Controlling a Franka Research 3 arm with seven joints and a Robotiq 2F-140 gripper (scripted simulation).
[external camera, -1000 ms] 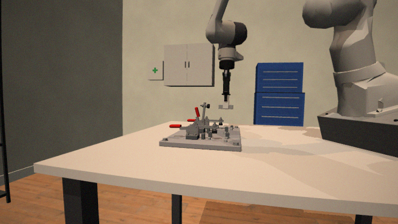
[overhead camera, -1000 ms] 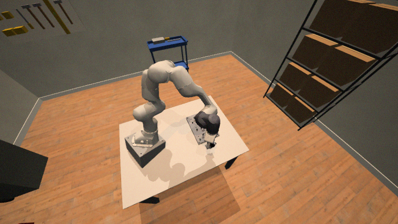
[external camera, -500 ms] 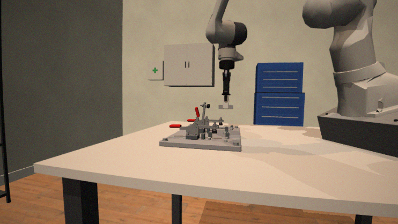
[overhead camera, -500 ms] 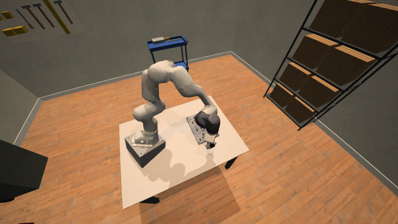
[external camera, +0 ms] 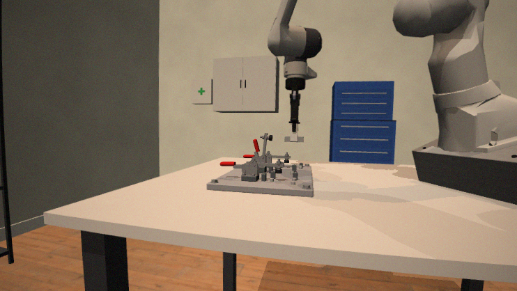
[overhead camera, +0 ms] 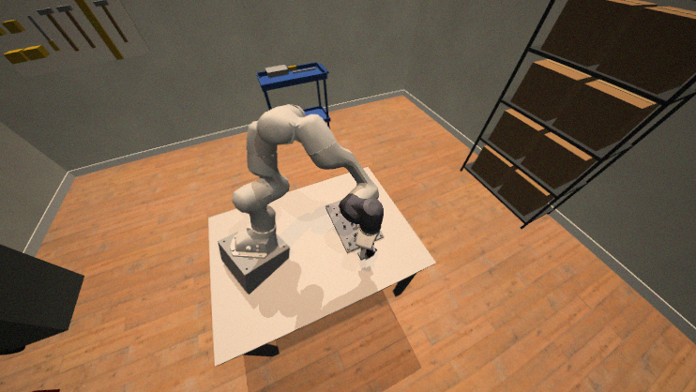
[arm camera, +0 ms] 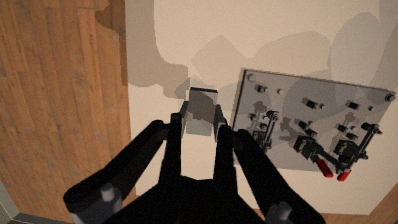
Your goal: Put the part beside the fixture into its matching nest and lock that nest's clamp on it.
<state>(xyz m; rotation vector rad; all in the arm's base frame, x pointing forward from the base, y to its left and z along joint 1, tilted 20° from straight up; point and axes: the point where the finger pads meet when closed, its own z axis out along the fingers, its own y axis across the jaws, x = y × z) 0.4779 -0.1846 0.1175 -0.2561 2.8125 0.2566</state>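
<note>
Now: the grey fixture plate 260 mm to the left of my hand and 120 mm below it. The rest, counted from my hand: grey block part (30 mm below).
</note>
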